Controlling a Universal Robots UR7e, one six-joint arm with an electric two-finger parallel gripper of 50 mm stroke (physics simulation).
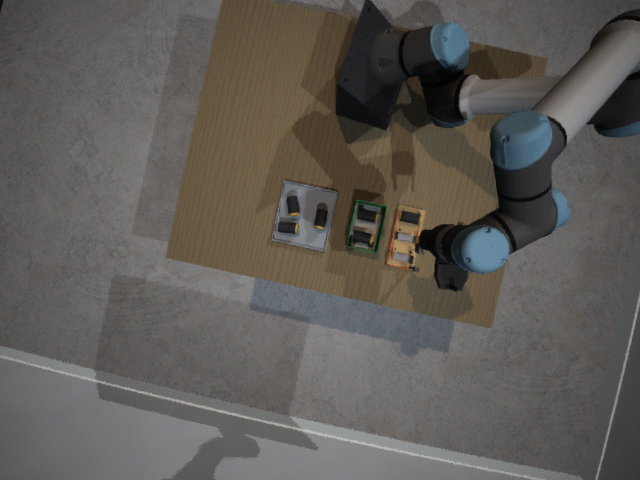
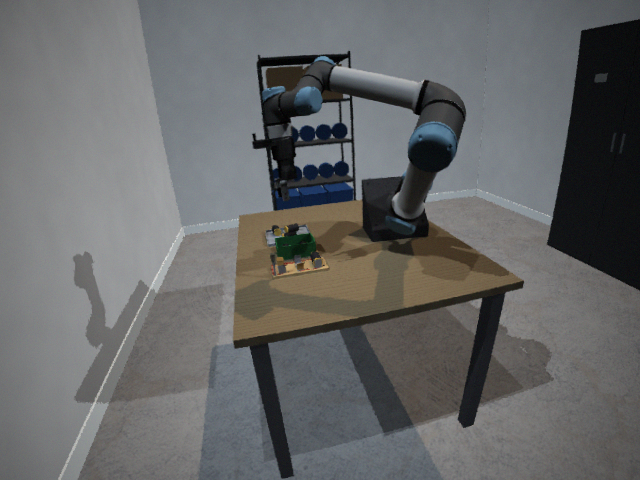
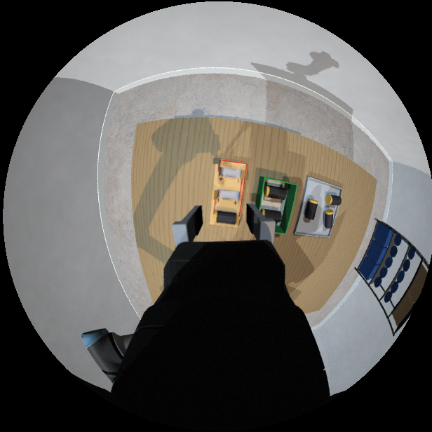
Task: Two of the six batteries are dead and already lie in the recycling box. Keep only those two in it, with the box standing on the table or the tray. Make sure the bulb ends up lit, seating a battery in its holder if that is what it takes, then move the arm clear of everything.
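Frame: origin at the arm's base, x ahead, y left, z up, level; centimetres.
Seen in the pictures: gripper, fingertip midpoint: [image 2: 284, 198]; arm's base at its link origin: [image 1: 386, 58].
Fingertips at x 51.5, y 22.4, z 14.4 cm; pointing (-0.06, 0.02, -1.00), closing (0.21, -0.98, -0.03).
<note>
Offsets run from my fingertips to a thing's top centre. Level surfaces: height alone.
The orange holder board [image 1: 407, 227] [image 2: 301, 267] [image 3: 227, 184] lies on the table with one black battery {dx -9.2, dy -1.0, dz -22.5 cm} [image 1: 410, 217] [image 3: 226, 217] in an end bay; its other two bays are empty. The bulb cannot be clearly made out, and no glow shows. The green recycling box {dx -2.6, dy -14.3, dz -21.0 cm} [image 1: 384, 227] [image 2: 294, 247] [image 3: 292, 207] stands upright on the table beside the board and holds two batteries {dx -6.2, dy -14.5, dz -23.3 cm} [image 1: 368, 214] [image 3: 275, 192]. Three batteries {dx -1.1, dy -28.8, dz -23.3 cm} [image 1: 321, 218] [image 3: 311, 209] lie apart in the grey tray {dx -0.8, dy -34.2, dz -25.8 cm} [image 1: 307, 202] [image 3: 320, 192]. My gripper [image 2: 283, 191] [image 3: 223, 213] is open and empty, high above the board's side of the table.
The box stands between the tray and the holder board, with narrow gaps. The robot's dark base block [image 1: 364, 77] [image 2: 379, 211] stands on the wooden table {dz -27.1 cm} [image 1: 248, 103] [image 2: 330, 304]. A shelf rack [image 2: 353, 149] stands behind the table, and a black cabinet [image 2: 589, 155] stands at the right.
</note>
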